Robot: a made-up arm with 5 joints. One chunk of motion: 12 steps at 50 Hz.
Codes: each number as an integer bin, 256 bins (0 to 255) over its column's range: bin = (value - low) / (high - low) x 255, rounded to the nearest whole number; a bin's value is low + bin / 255 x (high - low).
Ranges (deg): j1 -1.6..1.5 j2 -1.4..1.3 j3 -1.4..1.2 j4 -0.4..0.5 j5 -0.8..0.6
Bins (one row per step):
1: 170 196 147 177 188
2: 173 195 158 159 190
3: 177 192 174 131 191
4: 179 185 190 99 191
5: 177 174 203 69 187
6: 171 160 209 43 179
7: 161 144 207 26 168
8: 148 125 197 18 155
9: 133 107 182 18 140
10: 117 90 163 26 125
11: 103 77 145 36 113
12: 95 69 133 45 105
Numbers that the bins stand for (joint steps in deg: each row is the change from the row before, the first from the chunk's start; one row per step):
1: 0.467 0.675 0.099 0.225 0.232
2: 0.503 0.665 0.211 0.161 0.243
3: 0.552 0.633 0.374 0.062 0.249
4: 0.576 0.559 0.537 -0.051 0.249
5: 0.552 0.442 0.670 -0.156 0.227
6: 0.479 0.294 0.731 -0.248 0.183
7: 0.357 0.125 0.711 -0.308 0.122
8: 0.199 -0.076 0.609 -0.336 0.051
9: 0.017 -0.267 0.456 -0.336 -0.031
10: -0.178 -0.447 0.262 -0.308 -0.114
11: -0.348 -0.585 0.078 -0.273 -0.180
12: -0.445 -0.669 -0.044 -0.241 -0.224

